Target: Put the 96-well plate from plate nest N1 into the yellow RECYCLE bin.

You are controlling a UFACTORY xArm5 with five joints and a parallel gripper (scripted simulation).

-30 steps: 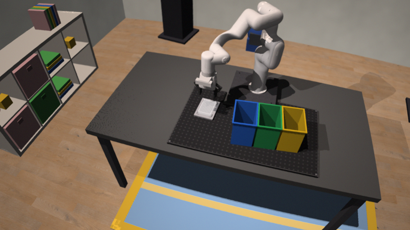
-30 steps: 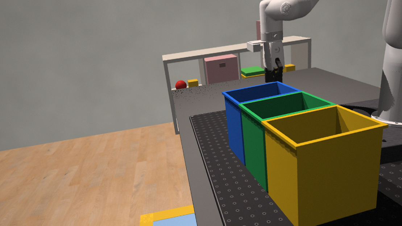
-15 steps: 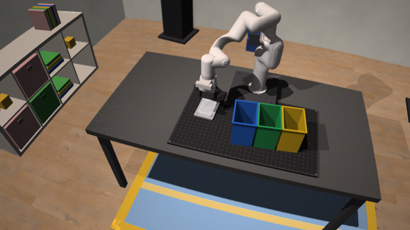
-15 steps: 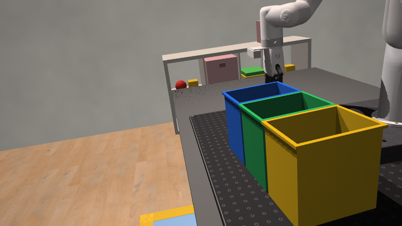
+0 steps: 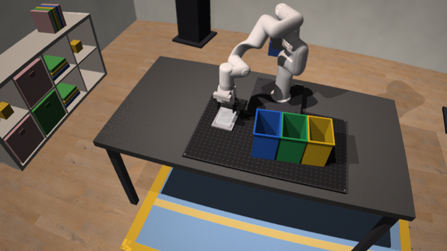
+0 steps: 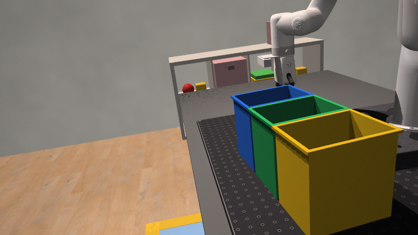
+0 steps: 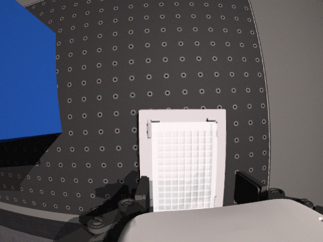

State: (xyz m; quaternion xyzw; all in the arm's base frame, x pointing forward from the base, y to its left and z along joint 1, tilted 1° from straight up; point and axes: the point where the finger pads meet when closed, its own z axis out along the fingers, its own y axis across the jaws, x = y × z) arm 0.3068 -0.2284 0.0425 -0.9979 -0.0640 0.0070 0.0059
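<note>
Now: the white 96-well plate 70 mm below my hand. From my hand the other things lie so: blue bin 90 mm ahead, 270 mm to the left; green bin 50 mm ahead, 400 mm to the left; plate nest 80 mm below.
</note>
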